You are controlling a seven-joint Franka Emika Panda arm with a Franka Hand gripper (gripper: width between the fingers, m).
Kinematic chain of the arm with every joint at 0, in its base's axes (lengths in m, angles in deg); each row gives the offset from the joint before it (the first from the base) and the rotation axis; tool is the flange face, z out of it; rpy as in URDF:
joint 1: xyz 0 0 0.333 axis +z
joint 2: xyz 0 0 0 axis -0.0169 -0.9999 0
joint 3: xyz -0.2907 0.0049 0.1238 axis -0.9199 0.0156 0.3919
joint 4: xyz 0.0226 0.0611 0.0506 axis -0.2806 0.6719 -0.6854
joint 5: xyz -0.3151 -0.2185 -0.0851 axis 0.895 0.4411 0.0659
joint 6: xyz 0 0 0 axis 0.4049 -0.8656 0.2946
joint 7: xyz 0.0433 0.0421 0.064 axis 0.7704 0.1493 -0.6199
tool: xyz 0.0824 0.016 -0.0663 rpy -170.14 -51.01 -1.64
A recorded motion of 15 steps. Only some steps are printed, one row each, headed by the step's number.
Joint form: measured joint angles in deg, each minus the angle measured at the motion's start. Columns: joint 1, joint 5, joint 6, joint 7, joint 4, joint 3, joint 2.
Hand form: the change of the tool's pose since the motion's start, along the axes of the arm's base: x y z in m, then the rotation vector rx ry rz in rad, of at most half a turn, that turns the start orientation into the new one. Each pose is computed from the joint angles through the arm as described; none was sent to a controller.
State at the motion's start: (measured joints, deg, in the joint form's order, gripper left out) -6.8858 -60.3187 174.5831 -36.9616 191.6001 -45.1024 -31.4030
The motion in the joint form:
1: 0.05 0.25 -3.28 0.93 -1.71 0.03 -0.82
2: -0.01 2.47 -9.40 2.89 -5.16 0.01 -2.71
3: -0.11 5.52 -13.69 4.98 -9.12 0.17 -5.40
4: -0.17 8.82 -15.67 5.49 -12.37 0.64 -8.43
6: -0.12 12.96 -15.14 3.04 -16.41 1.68 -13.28
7: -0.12 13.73 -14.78 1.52 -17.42 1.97 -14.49
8: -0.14 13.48 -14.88 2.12 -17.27 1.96 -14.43
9: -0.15 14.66 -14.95 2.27 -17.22 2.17 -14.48
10: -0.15 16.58 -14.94 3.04 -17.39 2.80 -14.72
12: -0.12 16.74 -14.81 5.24 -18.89 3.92 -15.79
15: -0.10 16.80 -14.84 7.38 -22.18 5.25 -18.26
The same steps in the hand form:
1: 0.0033 0.0047 0.0041 0.0191 0.0379 0.0168
2: 0.0096 0.0104 0.0112 0.0256 0.1170 0.0525
3: 0.0209 0.0127 0.0190 0.0040 0.1795 0.0749
4: 0.0343 0.0138 0.0209 -0.0414 0.2167 0.1077
6: 0.0587 0.0160 0.0181 -0.1213 0.2166 0.1868
7: 0.0654 0.0169 0.0175 -0.1403 0.2069 0.2191
8: 0.0646 0.0170 0.0167 -0.1337 0.2130 0.2080
9: 0.0642 0.0175 0.0154 -0.1534 0.2196 0.2163
10: 0.0650 0.0205 0.0142 -0.1871 0.2293 0.2250
12: 0.0727 0.0294 0.0181 -0.1921 0.2318 0.2076
15: 0.0891 0.0407 0.0254 -0.1931 0.2284 0.1960

